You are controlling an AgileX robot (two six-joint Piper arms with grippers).
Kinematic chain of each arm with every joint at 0, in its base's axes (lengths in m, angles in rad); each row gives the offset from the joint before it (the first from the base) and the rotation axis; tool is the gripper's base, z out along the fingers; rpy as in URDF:
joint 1: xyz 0 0 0.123 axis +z
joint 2: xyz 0 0 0 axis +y
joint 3: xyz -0.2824 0 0.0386 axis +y
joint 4: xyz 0.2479 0 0.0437 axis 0.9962 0 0.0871
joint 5: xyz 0 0 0 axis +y
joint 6: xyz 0.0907 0 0.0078 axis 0.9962 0 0.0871
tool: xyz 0 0 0 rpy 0 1.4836 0
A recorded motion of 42 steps. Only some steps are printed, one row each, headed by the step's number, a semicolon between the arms.
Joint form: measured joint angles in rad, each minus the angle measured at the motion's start. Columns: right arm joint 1, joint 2, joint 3, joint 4, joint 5, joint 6; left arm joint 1, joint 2, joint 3, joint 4, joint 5, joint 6.
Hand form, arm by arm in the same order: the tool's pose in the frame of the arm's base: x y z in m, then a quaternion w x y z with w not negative. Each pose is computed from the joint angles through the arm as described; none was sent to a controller.
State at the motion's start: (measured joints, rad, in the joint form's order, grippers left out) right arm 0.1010 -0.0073 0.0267 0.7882 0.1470 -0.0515; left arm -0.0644 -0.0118 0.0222 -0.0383 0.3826 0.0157
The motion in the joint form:
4: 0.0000 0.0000 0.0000 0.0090 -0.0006 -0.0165; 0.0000 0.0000 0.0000 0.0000 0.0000 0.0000
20: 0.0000 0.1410 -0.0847 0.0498 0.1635 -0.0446; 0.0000 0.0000 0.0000 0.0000 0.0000 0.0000
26: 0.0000 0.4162 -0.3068 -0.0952 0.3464 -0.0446; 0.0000 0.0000 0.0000 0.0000 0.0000 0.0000
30: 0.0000 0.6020 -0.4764 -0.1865 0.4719 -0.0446; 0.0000 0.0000 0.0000 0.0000 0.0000 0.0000
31: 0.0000 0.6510 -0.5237 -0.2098 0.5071 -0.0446; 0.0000 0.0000 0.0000 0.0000 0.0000 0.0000
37: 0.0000 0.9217 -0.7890 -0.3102 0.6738 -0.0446; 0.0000 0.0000 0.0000 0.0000 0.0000 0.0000
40: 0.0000 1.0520 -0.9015 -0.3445 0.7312 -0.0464; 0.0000 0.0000 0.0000 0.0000 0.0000 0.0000
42: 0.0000 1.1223 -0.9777 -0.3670 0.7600 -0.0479; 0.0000 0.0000 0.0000 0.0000 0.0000 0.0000
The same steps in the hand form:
4: 0.0552 0.0152 0.1952 0.62049 0.18555 0.69492 0.31250; 0.0521 -0.0047 0.1719 0.59048 0.02219 0.80616 -0.03065
20: 0.0602 0.0270 0.2060 0.54171 0.16438 0.75478 0.33141; 0.0521 -0.0047 0.1719 0.59048 0.02219 0.80616 -0.03065
26: 0.0831 0.0362 0.2456 0.46492 0.09897 0.83099 0.28897; 0.0521 -0.0047 0.1719 0.59048 0.02219 0.80616 -0.03065
30: 0.1072 0.0410 0.2728 0.41225 0.05789 0.87115 0.26038; 0.0521 -0.0047 0.1719 0.59048 0.02219 0.80616 -0.03065
31: 0.1145 0.0421 0.2797 0.39772 0.04731 0.88071 0.25286; 0.0521 -0.0047 0.1719 0.59048 0.02219 0.80616 -0.03065
37: 0.1639 0.0475 0.3128 0.32581 0.00331 0.91992 0.21815; 0.0521 -0.0047 0.1719 0.59048 0.02219 0.80616 -0.03065
40: 0.1919 0.0497 0.3198 0.29257 -0.00962 0.93415 0.20416; 0.0521 -0.0047 0.1719 0.59048 0.02219 0.80616 -0.03065
42: 0.2088 0.0507 0.3266 0.28275 -0.01837 0.93896 0.19510; 0.0521 -0.0047 0.1719 0.59048 0.02219 0.80616 -0.03065

